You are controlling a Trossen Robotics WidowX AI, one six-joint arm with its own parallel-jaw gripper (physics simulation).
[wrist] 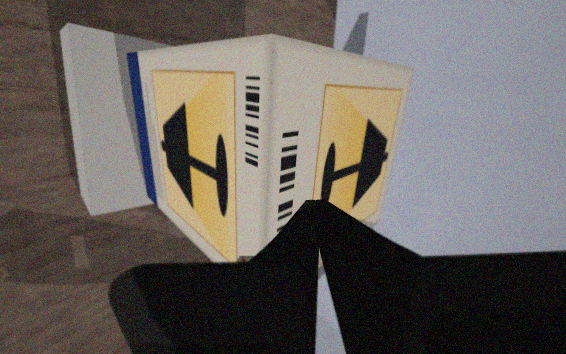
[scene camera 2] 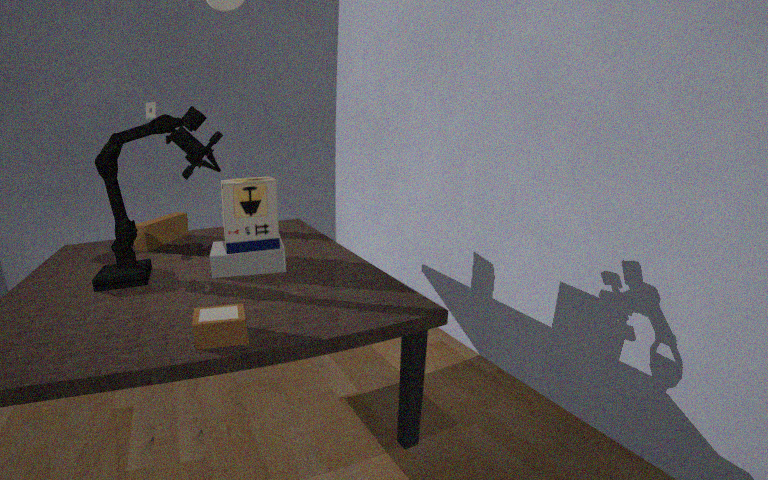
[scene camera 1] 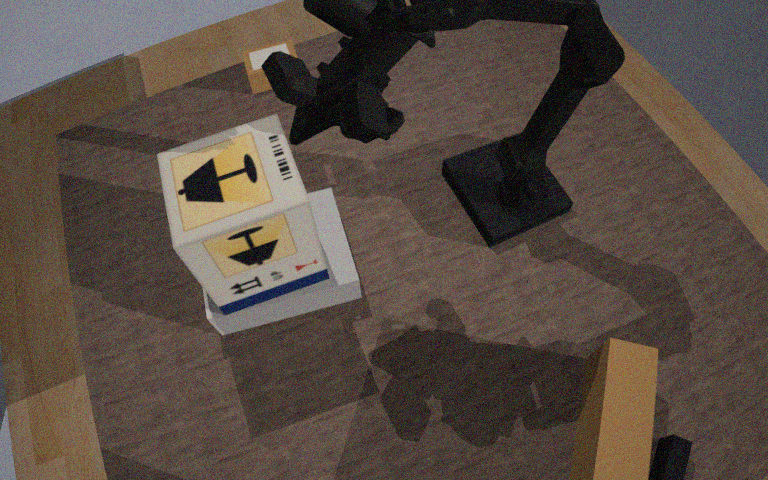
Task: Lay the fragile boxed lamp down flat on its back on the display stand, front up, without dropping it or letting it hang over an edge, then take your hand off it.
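Places are measured from the arm's base along level axes (x ahead, y left, z up), in metres.
Pixels of known places: gripper, between the fingertips: [wrist: 315, 209] [scene camera 2: 220, 171] [scene camera 1: 292, 142]; arm's base, origin of its link: [scene camera 2: 126, 265] [scene camera 1: 514, 196].
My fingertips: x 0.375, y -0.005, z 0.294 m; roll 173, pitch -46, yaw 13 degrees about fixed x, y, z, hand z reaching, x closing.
Observation:
Ahead of a thing's pixels: the offset from my fingertips to its top centre. Level surfaces: height alone.
The boxed lamp [scene camera 1: 288, 195] [scene camera 2: 228, 212] [wrist: 272, 90] is a white box with yellow lamp pictures, barcodes and a blue band along its bottom. It stands tall on the white display stand [scene camera 1: 342, 249] [scene camera 2: 247, 264] [wrist: 97, 120], with a lamp picture on its top face. On the side face towards scene camera 2 the lamp picture is upside down. Stand surface shows along the box's near and right sides in scene camera 1; the far side is hidden. My gripper [scene camera 1: 293, 140] [scene camera 2: 219, 169] [wrist: 315, 209] is shut and empty, its tips a little above and beside the box's top, apart from it.
A small orange block with a white top @(dx -0.019, dy -0.521, dz -0.271 m) [scene camera 1: 260, 83] [scene camera 2: 220, 335] lies near one table edge. A long orange block @(dx -0.315, dy +0.472, dz -0.221 m) [scene camera 1: 628, 407] [scene camera 2: 167, 229] stands on the table @(dz -0.331 m) [scene camera 1: 453, 271] [scene camera 2: 113, 333], with a black object @(dx -0.397, dy +0.550, dz -0.281 m) [scene camera 1: 672, 458] beside it. My arm's base [scene camera 1: 509, 203] [scene camera 2: 121, 277] is near the stand.

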